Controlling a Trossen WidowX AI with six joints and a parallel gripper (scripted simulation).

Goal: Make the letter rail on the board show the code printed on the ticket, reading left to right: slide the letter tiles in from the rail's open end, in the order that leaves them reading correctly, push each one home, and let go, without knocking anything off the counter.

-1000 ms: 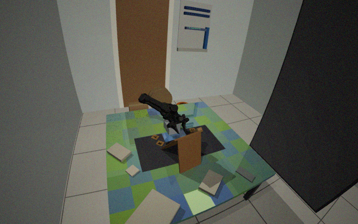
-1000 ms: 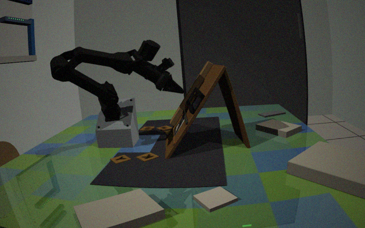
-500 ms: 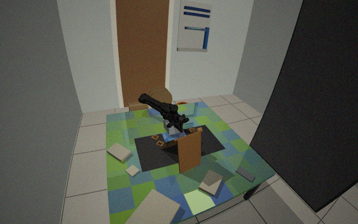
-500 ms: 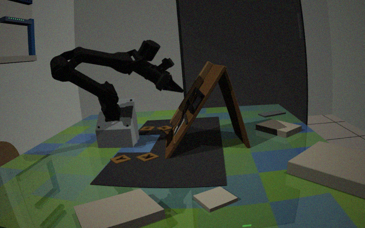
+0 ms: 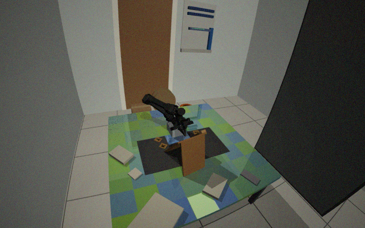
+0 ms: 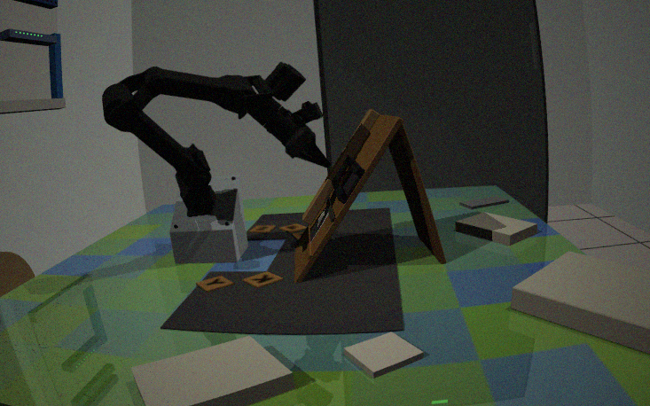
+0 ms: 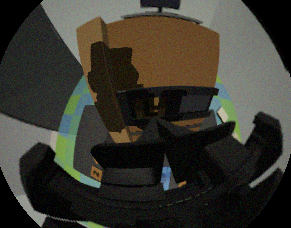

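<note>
Now: the orange letter tile marked l 30 mm ahead of my gripper tip and 20 mm below it. The rest, counted from my gripper tip: dark mat (190 mm below, 100 mm behind, 30 mm to the left); white ticket (110 mm below, 30 mm to the right, 30 mm behind); orange letter tile marked f (240 mm to the left, 190 mm below, 110 mm behind).
</note>
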